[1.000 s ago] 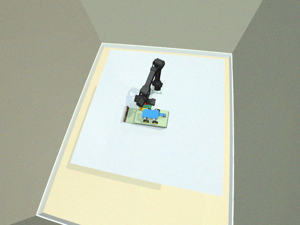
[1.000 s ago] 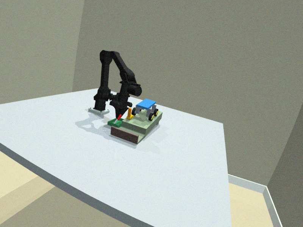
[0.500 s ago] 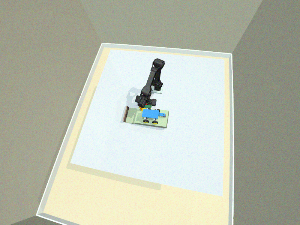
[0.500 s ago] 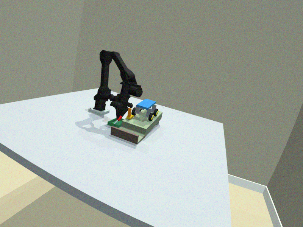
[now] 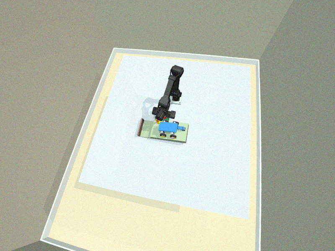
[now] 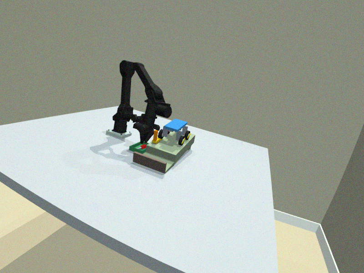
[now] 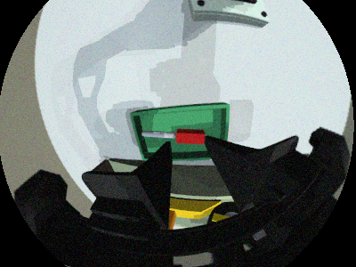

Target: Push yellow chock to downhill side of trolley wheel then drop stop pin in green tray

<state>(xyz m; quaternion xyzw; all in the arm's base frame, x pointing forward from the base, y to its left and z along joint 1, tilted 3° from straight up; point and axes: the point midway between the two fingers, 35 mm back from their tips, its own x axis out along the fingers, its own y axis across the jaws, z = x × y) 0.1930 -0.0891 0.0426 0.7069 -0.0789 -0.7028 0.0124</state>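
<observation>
My gripper tip is now 2 cm to the left of the red-headed stop pin and 2 cm above it. Also, from my gripper tip: green tray: 4 cm below, 1 cm to the right; yellow chock: 7 cm ahead, 5 cm above, 1 cm to the right; green ramp: 13 cm ahead, 7 cm to the left, 2 cm above.
</observation>
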